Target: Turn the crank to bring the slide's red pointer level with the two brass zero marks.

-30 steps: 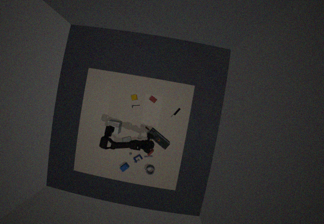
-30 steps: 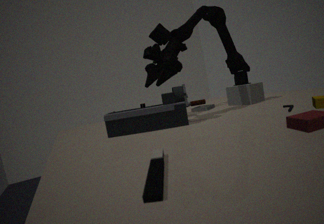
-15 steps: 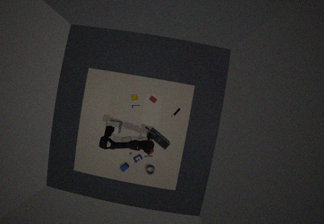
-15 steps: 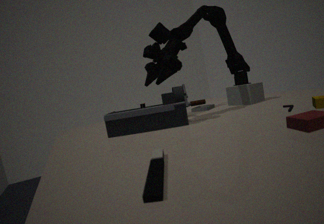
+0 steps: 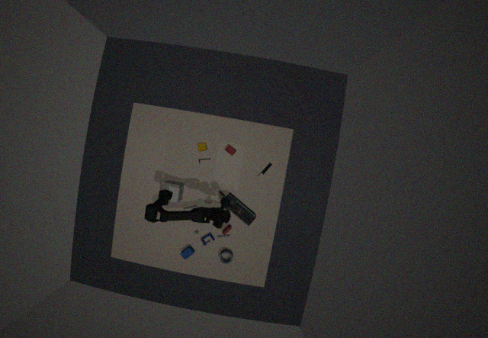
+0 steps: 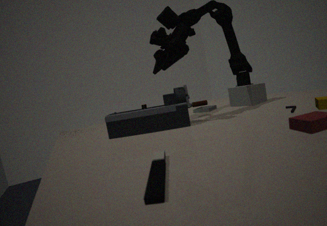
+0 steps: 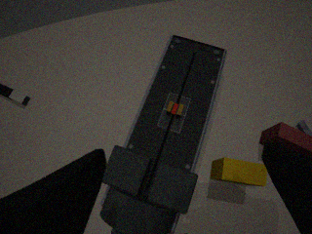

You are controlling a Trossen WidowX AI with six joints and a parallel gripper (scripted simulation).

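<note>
Now: the brown crank handle 130 mm below my gripper tip, 100 mm behind it and 70 mm to the left of it. The rest, counted from my gripper tip: red pointer: 110 mm below, 70 mm ahead; grey plate: 280 mm behind, 190 mm below, 170 mm to the right; blue piece: 480 mm to the right, 190 mm behind, 170 mm below.
</note>
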